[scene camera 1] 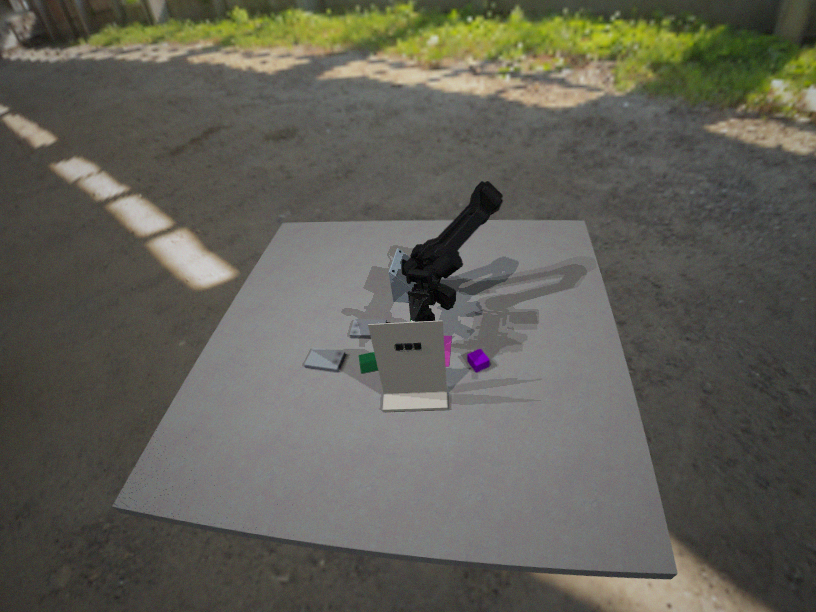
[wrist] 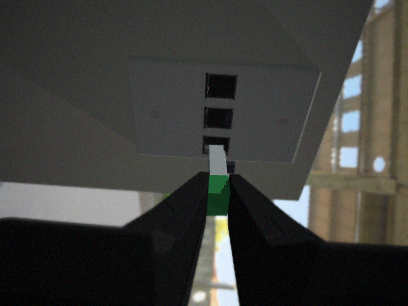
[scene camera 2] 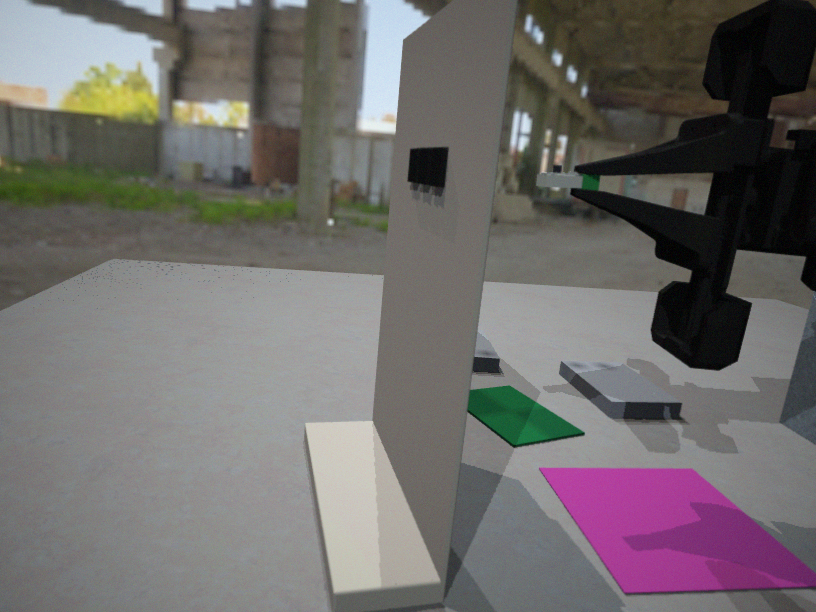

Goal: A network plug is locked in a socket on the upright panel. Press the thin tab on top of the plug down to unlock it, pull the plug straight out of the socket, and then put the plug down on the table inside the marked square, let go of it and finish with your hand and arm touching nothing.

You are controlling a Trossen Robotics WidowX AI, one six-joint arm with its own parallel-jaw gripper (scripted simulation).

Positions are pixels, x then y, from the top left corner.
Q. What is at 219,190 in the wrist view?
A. A network plug.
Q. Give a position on an upright panel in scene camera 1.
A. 410,356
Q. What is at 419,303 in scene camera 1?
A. My gripper.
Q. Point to a magenta square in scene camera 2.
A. At 656,530
